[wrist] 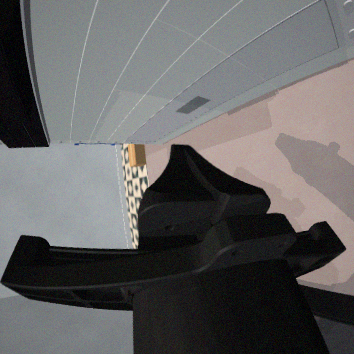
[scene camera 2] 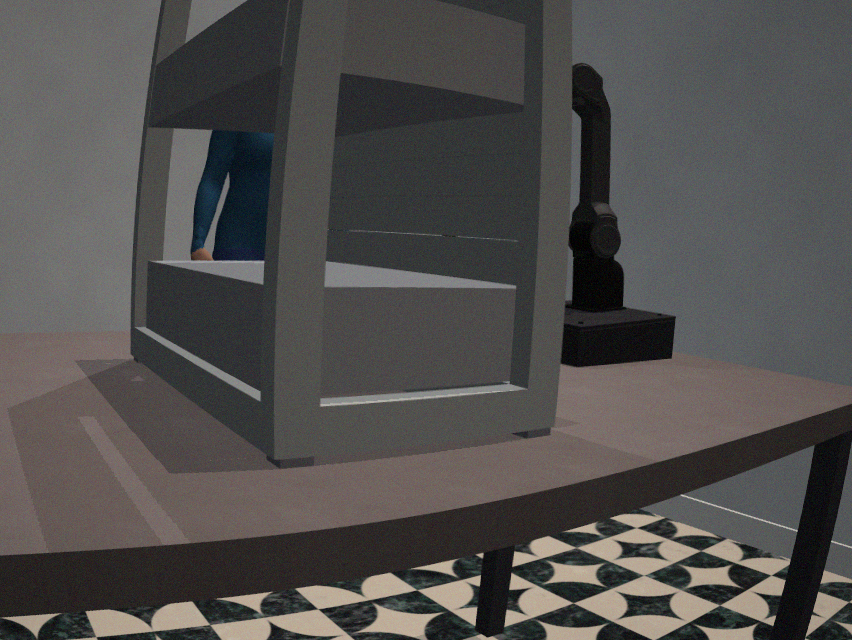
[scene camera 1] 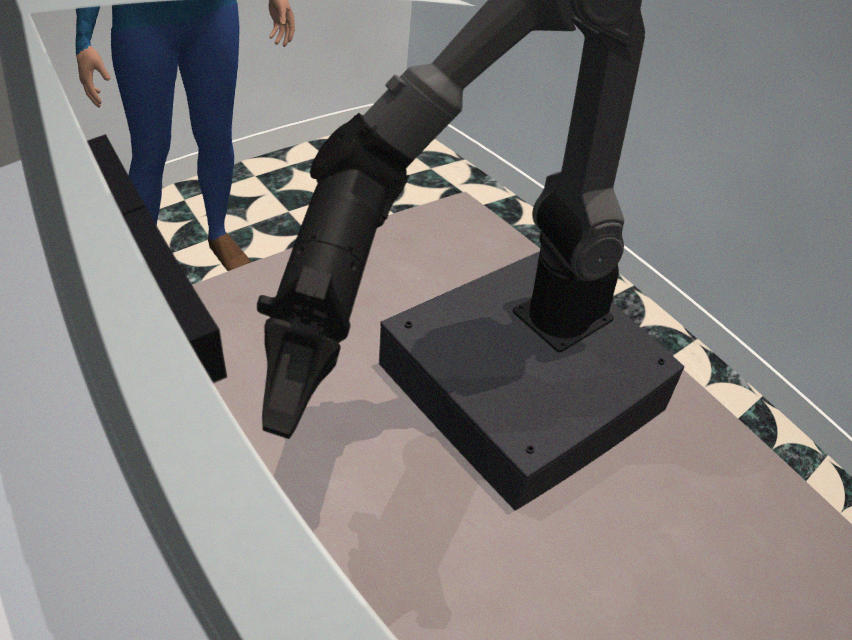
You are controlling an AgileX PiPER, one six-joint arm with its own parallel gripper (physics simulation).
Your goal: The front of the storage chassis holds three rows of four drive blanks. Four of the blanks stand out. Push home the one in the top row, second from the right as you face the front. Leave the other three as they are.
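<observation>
The grey rack (scene camera 1: 199, 427) (scene camera 2: 296, 344) (wrist: 150, 75) stands on the table; its panelled front fills the upper part of the wrist view. A long dark box (scene camera 1: 168, 275) (wrist: 17, 75) juts out from the rack front, at the left in scene camera 1 and at the upper left in the wrist view. It may be the chassis, but I cannot tell. The three rows of drive blanks cannot be made out in any view. My gripper (scene camera 1: 276, 432) (wrist: 178, 155) is shut and empty, pointing down in front of the rack, below and beside the dark box, apart from both. The rack hides it in scene camera 2.
The arm's black base block (scene camera 1: 585, 406) (scene camera 2: 619, 341) stands on the table (scene camera 1: 688, 537) (scene camera 2: 413, 475) facing the rack. A person in blue (scene camera 1: 206, 89) (scene camera 2: 241, 179) stands beyond the table. A small orange-brown object (wrist: 136, 155) shows past the table edge in the wrist view.
</observation>
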